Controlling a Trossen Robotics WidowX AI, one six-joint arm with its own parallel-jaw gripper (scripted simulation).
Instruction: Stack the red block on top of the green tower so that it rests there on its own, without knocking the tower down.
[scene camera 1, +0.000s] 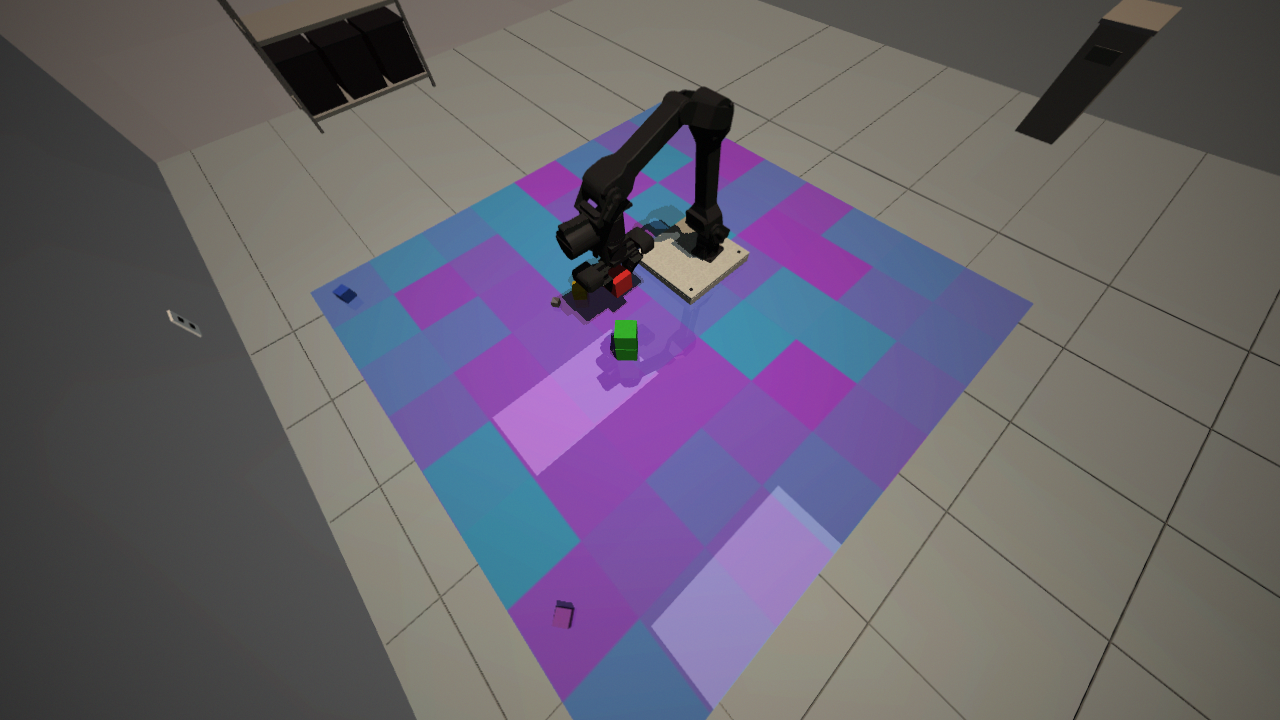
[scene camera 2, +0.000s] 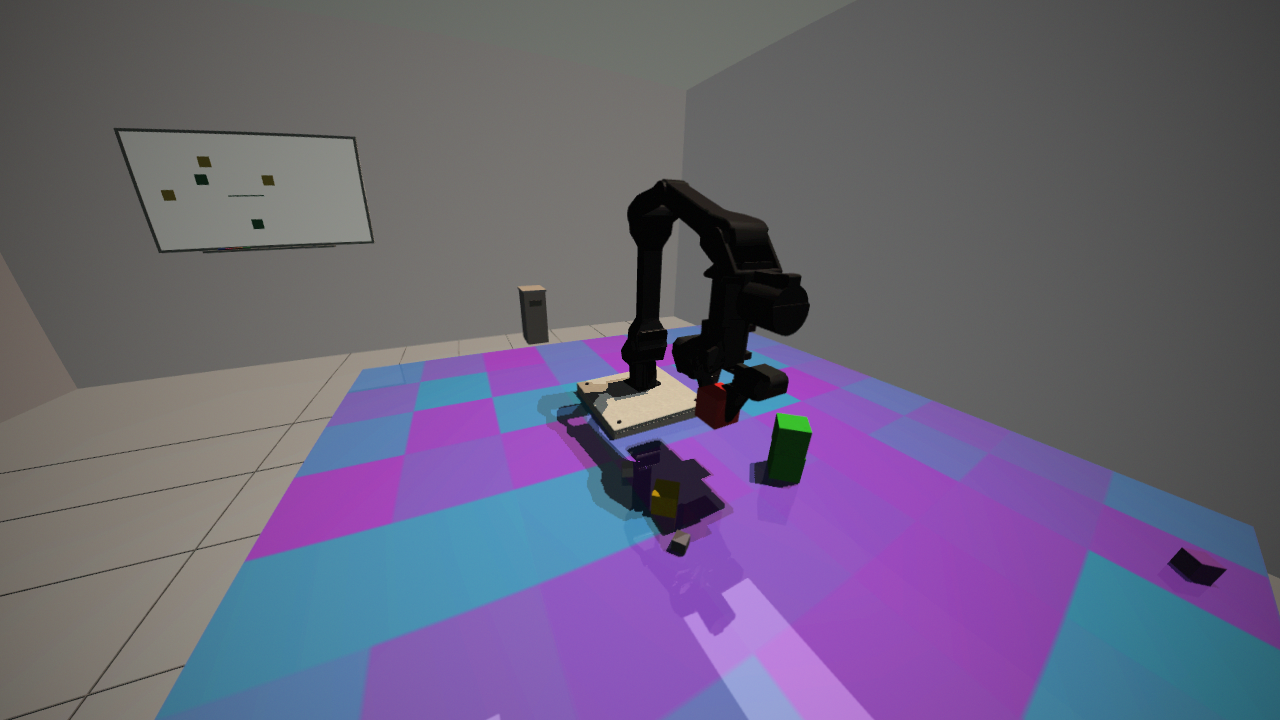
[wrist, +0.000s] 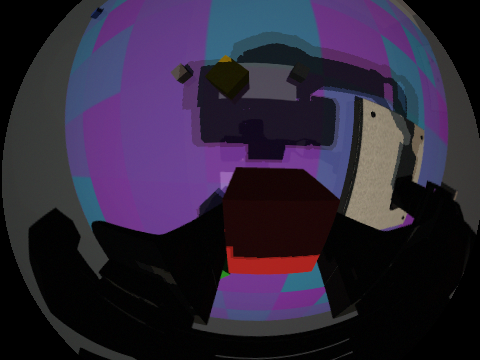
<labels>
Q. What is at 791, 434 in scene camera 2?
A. A green block.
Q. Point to my gripper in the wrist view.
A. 269, 204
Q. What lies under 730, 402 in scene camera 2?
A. My gripper.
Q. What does my gripper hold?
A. A red block.
</labels>
